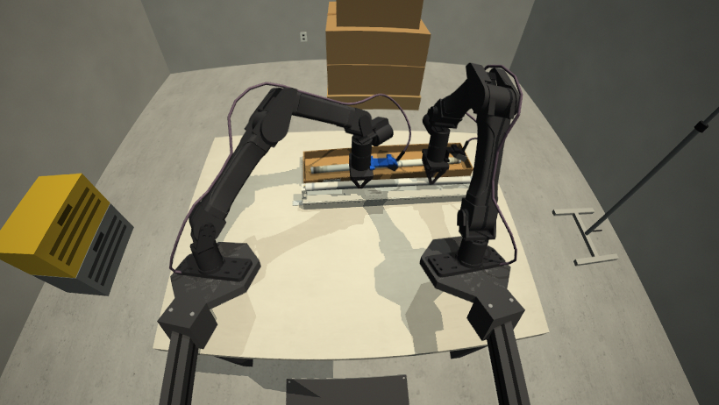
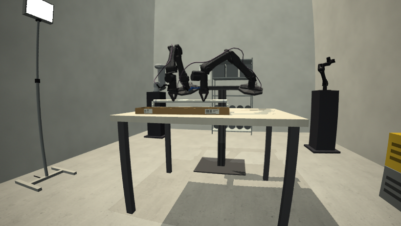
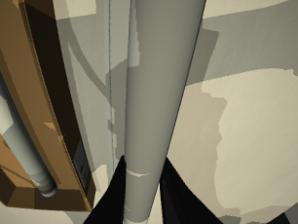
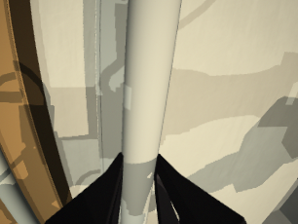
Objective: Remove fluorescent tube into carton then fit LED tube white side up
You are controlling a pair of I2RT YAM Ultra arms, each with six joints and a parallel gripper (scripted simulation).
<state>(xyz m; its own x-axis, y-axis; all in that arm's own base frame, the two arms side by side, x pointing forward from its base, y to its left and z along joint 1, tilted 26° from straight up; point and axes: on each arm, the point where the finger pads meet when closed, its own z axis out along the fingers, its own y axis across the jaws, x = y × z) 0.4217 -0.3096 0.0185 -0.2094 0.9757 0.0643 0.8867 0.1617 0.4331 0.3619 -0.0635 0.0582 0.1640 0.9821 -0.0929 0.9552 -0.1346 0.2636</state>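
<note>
My right gripper is now 10 mm past the LED tube, 120 mm to the right of it and 10 mm above it. Also, from my right hand: old fluorescent tube (140 mm ahead, 120 mm to the left, 70 mm below); then white light fixture (10 mm behind, 120 mm to the left, 40 mm below); then brown carton (150 mm ahead, 120 mm to the left, 70 mm below).
The LED tube is 120 mm to the right of my left hand. The rest, counted from my left hand: old fluorescent tube (150 mm ahead, 120 mm to the right, 70 mm below); white light fixture (120 mm to the right, 30 mm below); brown carton (160 mm ahead, 120 mm to the right, 70 mm below).
</note>
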